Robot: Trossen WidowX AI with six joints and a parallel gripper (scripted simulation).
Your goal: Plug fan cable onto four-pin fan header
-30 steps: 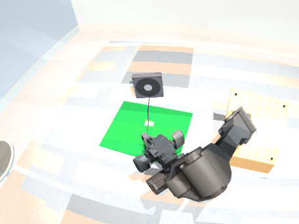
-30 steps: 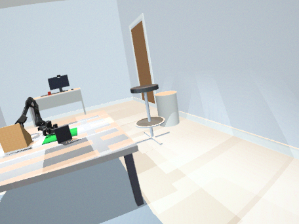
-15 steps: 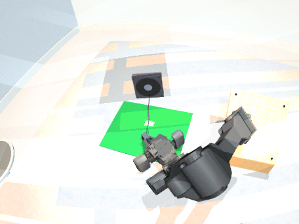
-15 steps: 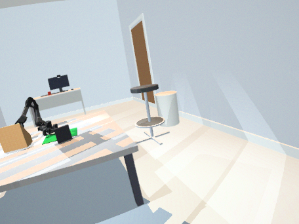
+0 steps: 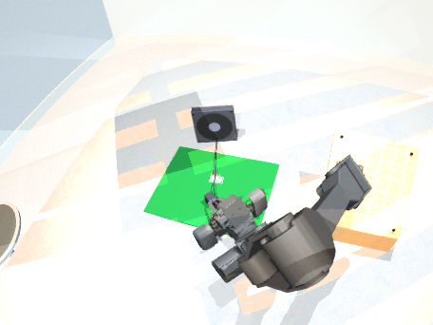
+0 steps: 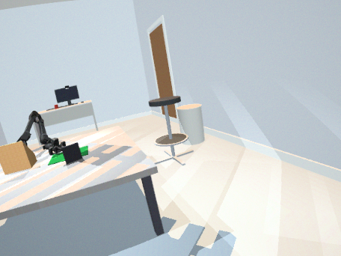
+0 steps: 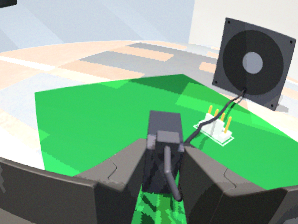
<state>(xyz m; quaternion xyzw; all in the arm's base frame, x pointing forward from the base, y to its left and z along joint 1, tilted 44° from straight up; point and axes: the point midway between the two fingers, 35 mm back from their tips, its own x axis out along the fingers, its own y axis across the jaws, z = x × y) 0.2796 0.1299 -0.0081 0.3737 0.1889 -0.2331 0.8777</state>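
The dark fan plug is 10 mm ahead of my gripper tip and 10 mm below it. The rest, counted from my gripper tip: fan 80 mm ahead, 230 mm to the right, 20 mm above; green board 30 mm ahead, 60 mm to the right, 50 mm below.
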